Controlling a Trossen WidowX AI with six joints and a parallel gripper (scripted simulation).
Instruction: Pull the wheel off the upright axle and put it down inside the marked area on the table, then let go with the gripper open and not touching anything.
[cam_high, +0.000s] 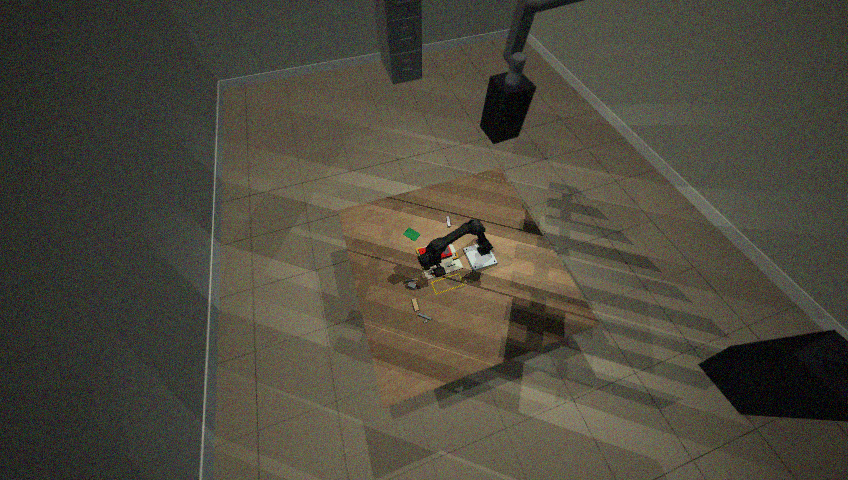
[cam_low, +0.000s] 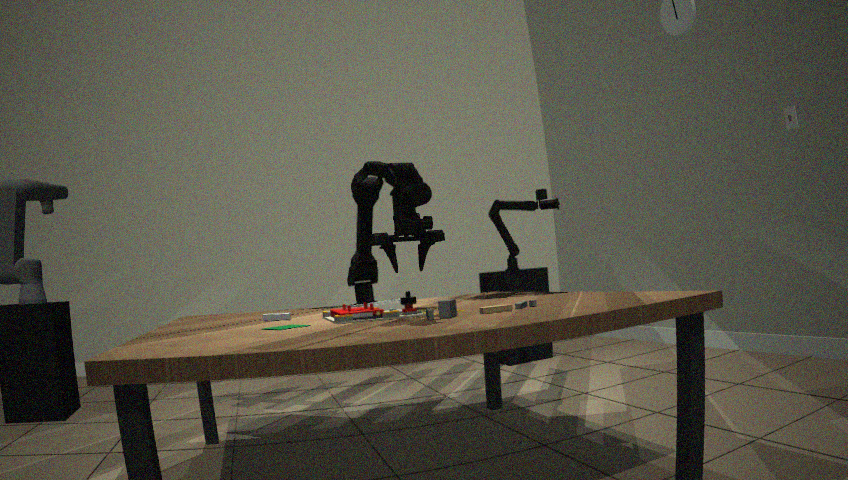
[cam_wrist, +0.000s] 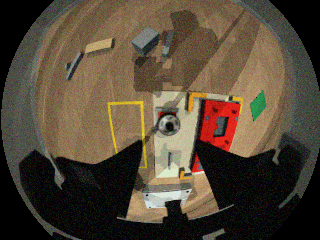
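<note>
The wheel is 70 mm below my gripper tip and 10 mm to the right of it. The rest, counted from my gripper tip: green plate: 330 mm to the right, 110 mm below, 20 mm ahead; tan bar: 190 mm ahead, 140 mm to the left, 100 mm below; grey block: 160 mm ahead, 90 mm below, 30 mm to the left.
</note>
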